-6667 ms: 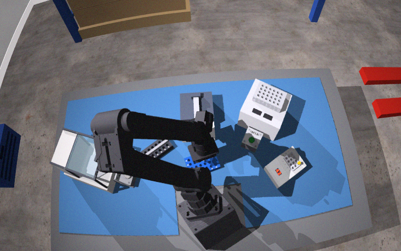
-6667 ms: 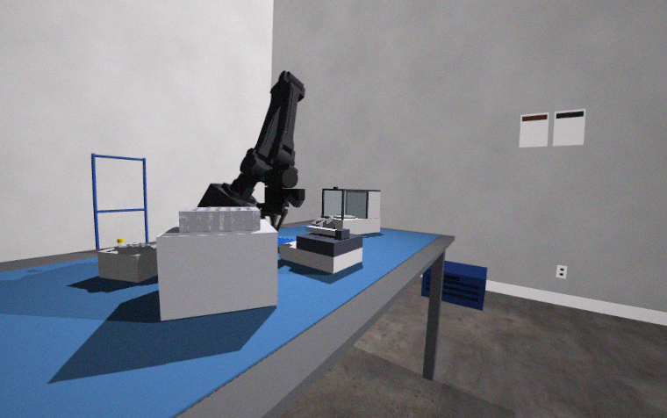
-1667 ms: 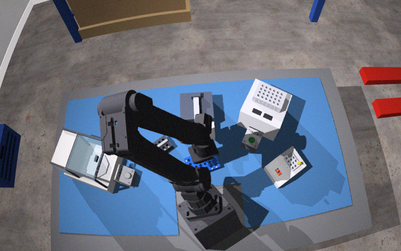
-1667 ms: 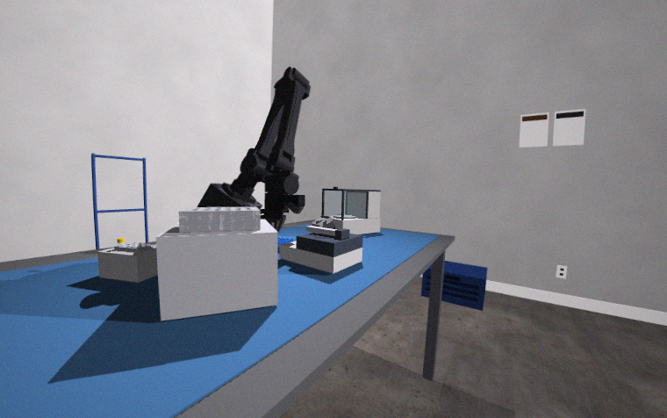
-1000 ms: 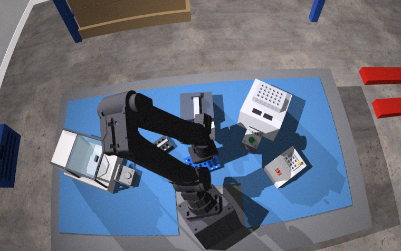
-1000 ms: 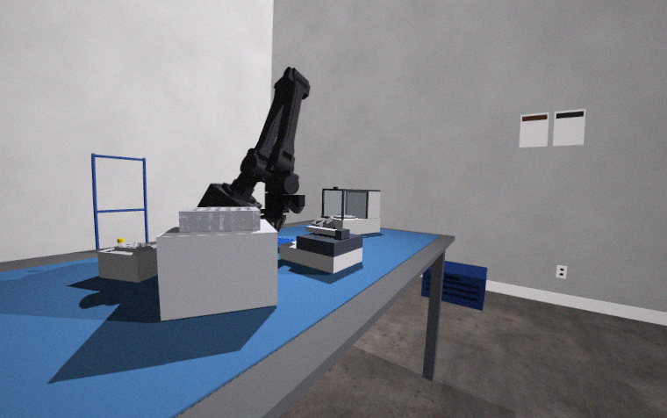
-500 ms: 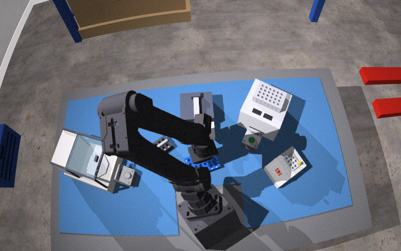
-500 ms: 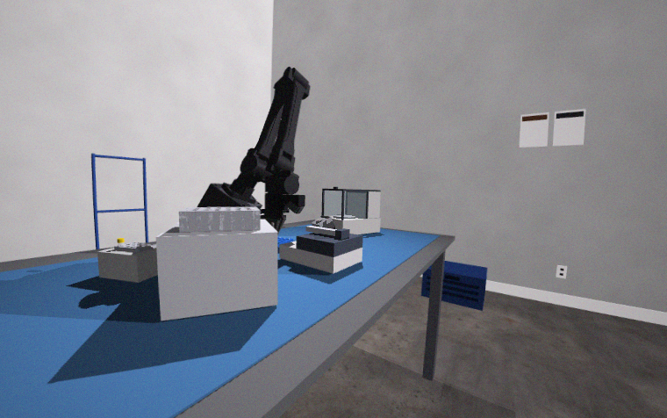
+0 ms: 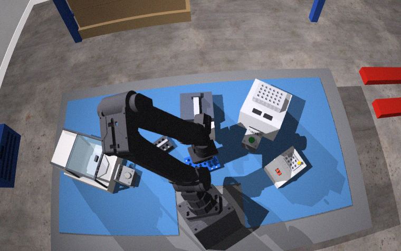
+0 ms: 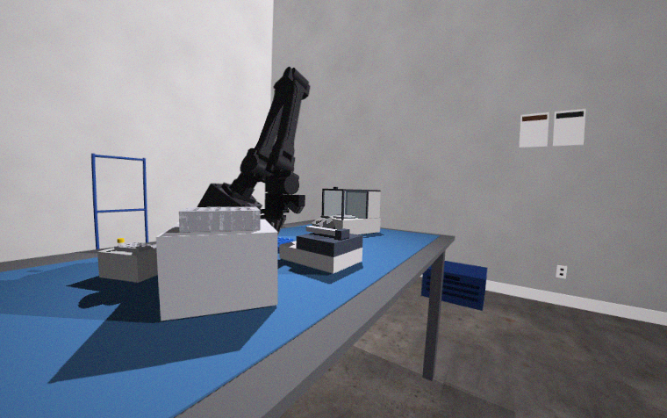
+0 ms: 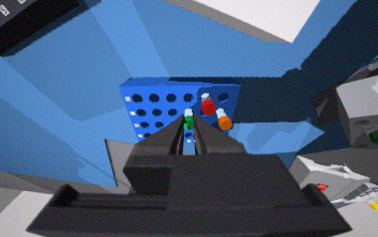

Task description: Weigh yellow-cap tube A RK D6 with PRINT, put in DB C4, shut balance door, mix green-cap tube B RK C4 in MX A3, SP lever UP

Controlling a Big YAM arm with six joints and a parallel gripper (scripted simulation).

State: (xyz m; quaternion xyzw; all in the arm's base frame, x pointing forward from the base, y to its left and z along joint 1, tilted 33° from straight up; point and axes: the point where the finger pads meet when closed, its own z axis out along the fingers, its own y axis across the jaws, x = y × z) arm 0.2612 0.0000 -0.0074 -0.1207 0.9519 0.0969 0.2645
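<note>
Now: hand 10 mm past the blue rack, 10 mm to the right of it and 30 mm above it. The rest, counted from my hand: magnet block (50 mm ahead, 200 mm to the left, 30 mm below); spectrophotometer lever (200 mm ahead, 20 mm to the left, 40 mm above); green start key (60 mm ahead, 200 mm to the right, 20 mm above).
</note>
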